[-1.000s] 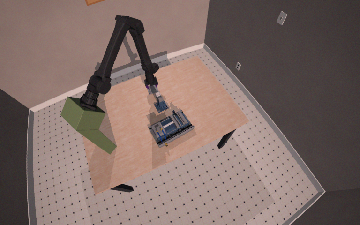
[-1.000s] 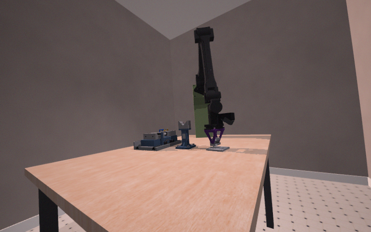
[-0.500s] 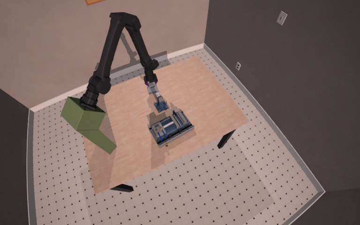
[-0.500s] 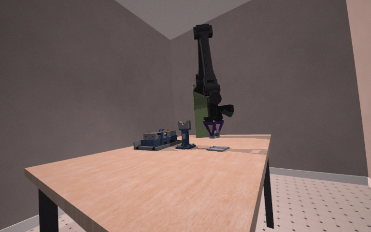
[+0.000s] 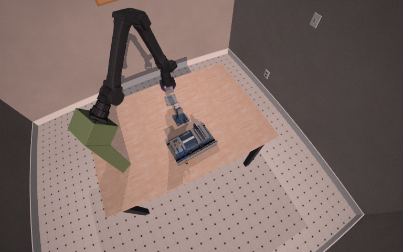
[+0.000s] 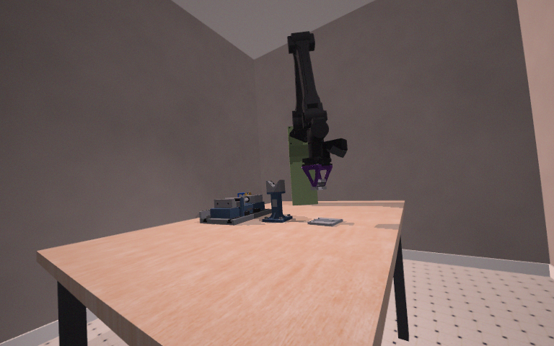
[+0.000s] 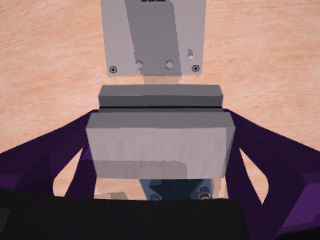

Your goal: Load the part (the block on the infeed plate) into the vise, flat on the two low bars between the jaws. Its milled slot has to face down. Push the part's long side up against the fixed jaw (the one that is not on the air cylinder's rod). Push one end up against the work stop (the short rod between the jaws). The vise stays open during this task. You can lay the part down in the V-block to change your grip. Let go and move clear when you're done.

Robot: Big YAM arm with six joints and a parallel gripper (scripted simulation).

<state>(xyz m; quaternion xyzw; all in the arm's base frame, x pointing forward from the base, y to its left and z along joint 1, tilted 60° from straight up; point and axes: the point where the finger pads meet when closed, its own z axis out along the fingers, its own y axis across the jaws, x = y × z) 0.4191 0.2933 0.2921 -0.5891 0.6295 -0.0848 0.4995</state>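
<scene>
My hand is 13 cm above the infeed plate, 1 cm to the right of it and 1 cm past it. The rest, counted from my hand: work stop rod (30 cm to the right, 18 cm ahead, 5 cm below); moving jaw (36 cm to the right, 18 cm ahead, 6 cm below); part (right at my hand).
</scene>
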